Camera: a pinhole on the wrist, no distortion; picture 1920 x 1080 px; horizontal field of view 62.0 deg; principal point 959.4 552.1 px. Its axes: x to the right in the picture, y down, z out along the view. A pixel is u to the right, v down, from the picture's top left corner.
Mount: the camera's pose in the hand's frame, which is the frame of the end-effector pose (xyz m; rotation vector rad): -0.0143 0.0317 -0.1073 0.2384 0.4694 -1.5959
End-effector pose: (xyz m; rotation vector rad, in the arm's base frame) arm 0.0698 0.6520 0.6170 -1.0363 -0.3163 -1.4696
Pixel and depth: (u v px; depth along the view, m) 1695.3 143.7 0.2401
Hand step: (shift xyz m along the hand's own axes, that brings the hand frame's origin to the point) -0.0538 -0.1709 0.0688
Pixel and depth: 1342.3 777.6 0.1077
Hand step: 0.0123 -0.0388 -0.0247
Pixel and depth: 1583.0 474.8 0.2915
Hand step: -0.0008 -0.1973 0.1060
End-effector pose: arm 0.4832 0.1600 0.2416 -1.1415 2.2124 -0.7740
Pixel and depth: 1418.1 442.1 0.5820
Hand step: 0.0061 -0.3711 0.3461
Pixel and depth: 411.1 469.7 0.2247
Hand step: 0.0098 0.0036 0.1276
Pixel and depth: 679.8 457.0 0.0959
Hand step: -0.0062 0.0052 -0.0138
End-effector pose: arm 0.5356 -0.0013 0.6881 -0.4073 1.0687 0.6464
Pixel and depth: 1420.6 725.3 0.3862
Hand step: 0.0668 -0.2377 0.1828
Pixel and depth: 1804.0 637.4 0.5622
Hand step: 0.0615 -0.4812 0.2621
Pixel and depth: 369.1 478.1 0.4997
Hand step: 0.0430 -0.0191 0.4204
